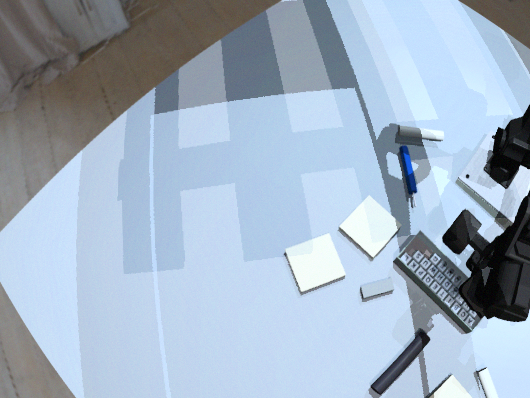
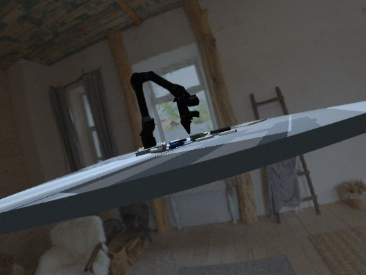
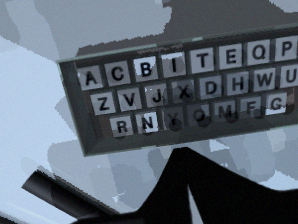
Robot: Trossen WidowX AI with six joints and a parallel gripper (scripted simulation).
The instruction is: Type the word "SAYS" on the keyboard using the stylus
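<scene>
Now: the stylus 7 cm behind my gripper tip, 19 cm to the right of it and 3 cm below it. Round my gripper tip: stylus tip 4 cm behind, 17 cm to the right, 3 cm below; then dark cylinder 18 cm ahead, 3 cm below; then grey eraser 12 cm ahead, 12 cm to the right, 3 cm below.
</scene>
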